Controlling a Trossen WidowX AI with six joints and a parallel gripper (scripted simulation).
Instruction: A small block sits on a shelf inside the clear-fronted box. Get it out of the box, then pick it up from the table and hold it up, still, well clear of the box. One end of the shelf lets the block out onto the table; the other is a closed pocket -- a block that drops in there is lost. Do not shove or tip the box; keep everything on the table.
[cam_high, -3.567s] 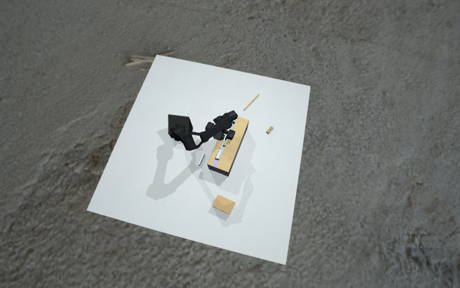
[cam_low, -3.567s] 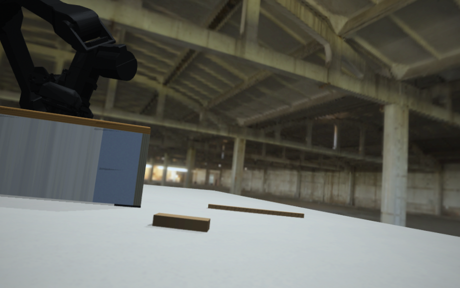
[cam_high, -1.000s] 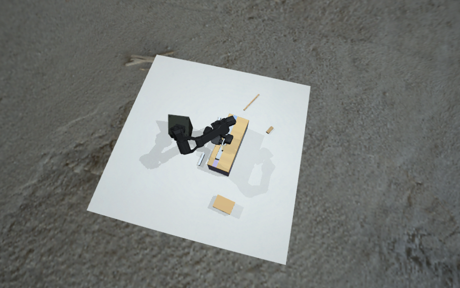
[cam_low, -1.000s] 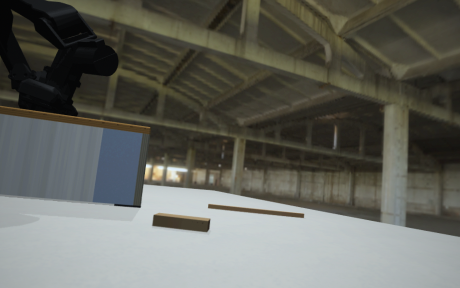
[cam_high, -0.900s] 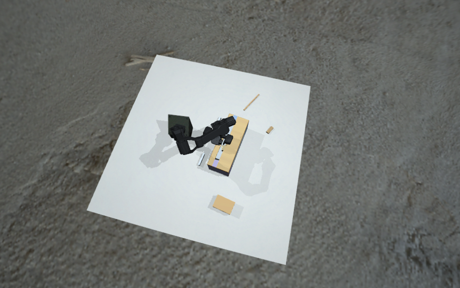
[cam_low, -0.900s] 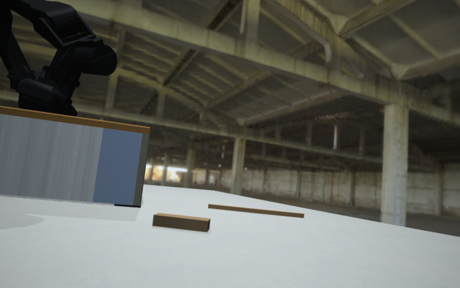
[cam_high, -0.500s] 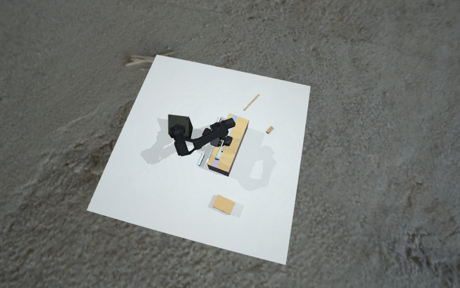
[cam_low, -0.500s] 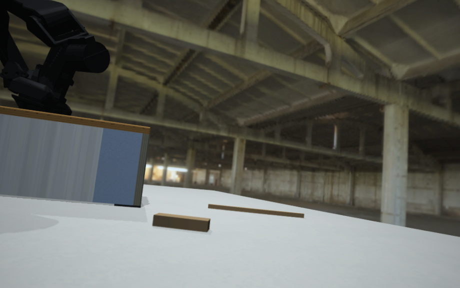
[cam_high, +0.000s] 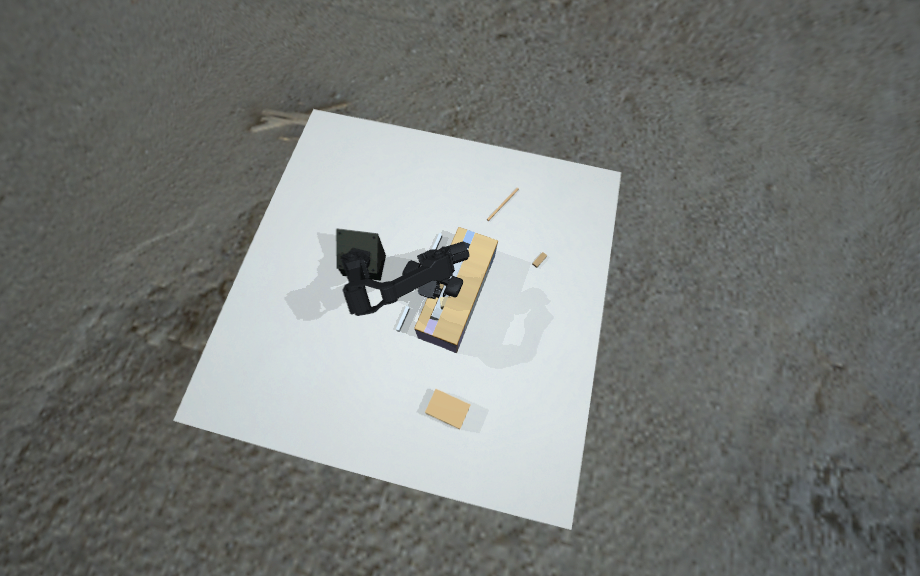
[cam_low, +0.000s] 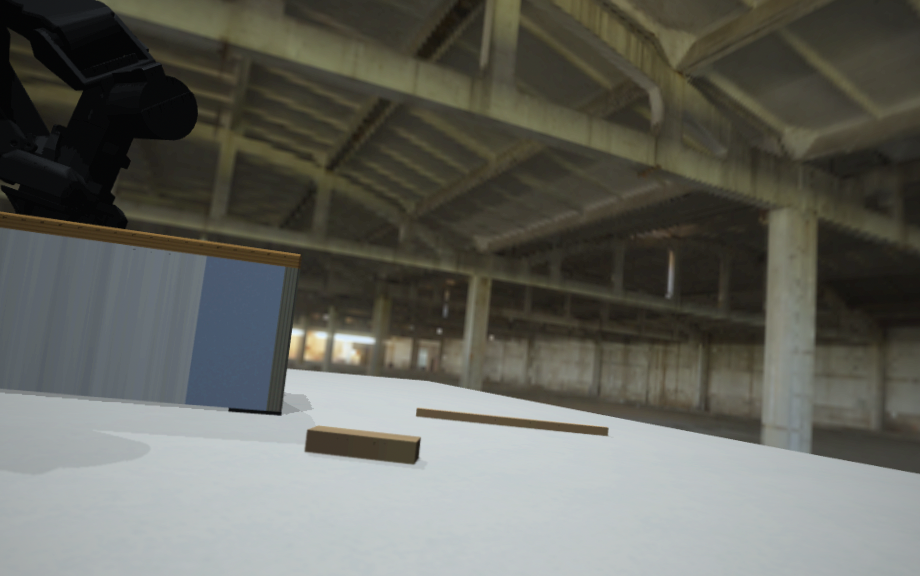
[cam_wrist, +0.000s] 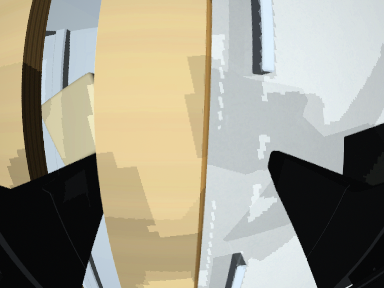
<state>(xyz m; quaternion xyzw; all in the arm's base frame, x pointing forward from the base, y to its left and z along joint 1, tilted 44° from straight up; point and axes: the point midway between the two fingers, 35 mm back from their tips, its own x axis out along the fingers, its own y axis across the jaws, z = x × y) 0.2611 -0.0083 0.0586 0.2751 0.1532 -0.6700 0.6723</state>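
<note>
Right now the pale yellow block is 50 mm ahead of my gripper tip and 30 mm to the right of it. The rest, counted from my gripper tip: flat tan plate (140 mm ahead, 350 mm to the right, 60 mm below); small brown piece (340 mm ahead, 230 mm to the left, 80 mm below); long box (40 mm ahead, 40 mm to the left, 30 mm below).
</note>
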